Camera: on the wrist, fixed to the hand. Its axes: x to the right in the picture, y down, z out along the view.
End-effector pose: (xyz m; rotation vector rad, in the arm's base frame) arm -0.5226 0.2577 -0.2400 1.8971 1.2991 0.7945
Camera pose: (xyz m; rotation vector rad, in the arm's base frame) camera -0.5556 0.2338 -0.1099 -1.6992 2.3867 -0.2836
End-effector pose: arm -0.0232 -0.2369 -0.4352 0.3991 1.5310 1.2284
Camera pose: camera -0.1315 -0.2597 -0.3556 -2.0832 0.9326 -1.2780
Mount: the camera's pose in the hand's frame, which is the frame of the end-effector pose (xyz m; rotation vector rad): -0.0198 0.0949 -0.0958 -0.0731 -1.0493 2.9368
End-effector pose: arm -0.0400 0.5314 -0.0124 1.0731 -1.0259 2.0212
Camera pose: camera -0.1423 0.5617 -0.0972 0.2351 1.0782 -0.3298
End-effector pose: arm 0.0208 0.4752 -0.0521 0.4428 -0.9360 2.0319
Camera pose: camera -0.0417 0.5010 -0.1704 0.1806 0.6871 -0.6958
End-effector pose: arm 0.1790 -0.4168 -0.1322 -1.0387 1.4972 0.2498
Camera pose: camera 0.0427 -0.4190 -0.1300 1.8394 0.6563 2.1662
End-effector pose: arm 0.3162 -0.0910 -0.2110 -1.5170 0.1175 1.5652
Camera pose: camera 0.3222 -0.2159 -0.2653 -0.5613 -0.9558 -1.5111
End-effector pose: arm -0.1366 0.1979 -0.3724 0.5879 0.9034 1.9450
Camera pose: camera -0.2429 0.1136 -0.3589 -1.3853 0.8940 -0.8201
